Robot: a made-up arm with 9 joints.
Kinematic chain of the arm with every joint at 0, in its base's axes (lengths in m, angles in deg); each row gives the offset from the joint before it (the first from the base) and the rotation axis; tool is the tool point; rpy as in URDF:
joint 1: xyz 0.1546 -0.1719 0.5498 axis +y
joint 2: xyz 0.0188 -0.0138 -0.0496 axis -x
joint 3: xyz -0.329 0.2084 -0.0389 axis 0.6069 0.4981 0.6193
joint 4: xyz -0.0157 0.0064 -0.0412 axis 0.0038 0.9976 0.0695
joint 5: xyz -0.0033 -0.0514 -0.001 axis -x
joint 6: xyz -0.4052 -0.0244 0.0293 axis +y
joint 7: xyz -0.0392 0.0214 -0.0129 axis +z
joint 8: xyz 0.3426 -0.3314 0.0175 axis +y
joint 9: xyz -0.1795 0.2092 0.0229 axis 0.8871 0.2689 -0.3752
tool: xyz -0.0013 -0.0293 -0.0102 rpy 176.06 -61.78 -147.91
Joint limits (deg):
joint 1: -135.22..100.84
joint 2: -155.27..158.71
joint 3: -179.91..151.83
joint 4: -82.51..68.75
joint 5: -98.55..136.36
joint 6: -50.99..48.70
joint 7: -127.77..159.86
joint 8: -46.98..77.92
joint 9: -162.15..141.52
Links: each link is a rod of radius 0.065 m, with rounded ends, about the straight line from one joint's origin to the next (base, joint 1, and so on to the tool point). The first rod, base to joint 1, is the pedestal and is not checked.
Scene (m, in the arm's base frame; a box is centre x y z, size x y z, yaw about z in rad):
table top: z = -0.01
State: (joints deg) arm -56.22 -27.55 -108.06 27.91 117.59 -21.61 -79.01 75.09 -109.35
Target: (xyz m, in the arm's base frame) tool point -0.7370 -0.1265 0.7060
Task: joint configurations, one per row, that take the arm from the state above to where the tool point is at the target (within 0.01 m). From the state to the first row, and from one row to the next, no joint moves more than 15 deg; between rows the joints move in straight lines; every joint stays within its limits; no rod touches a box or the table.
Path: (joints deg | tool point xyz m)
1: -56.01 -39.34 -101.51 34.94 113.02 -23.90 -80.93 75.80 -109.06 | -0.1692 0.6194 0.5301
2: -55.80 -51.13 -94.96 41.96 108.45 -26.19 -82.86 76.50 -108.76 | -0.4476 0.4646 0.6310
3: -55.59 -62.92 -88.41 48.99 103.88 -28.49 -84.78 77.21 -108.47 | -0.6483 0.2001 0.6955
4: -55.38 -74.71 -81.86 56.02 99.31 -30.78 -86.71 77.92 -108.17 | -0.7370 -0.1265 0.7060

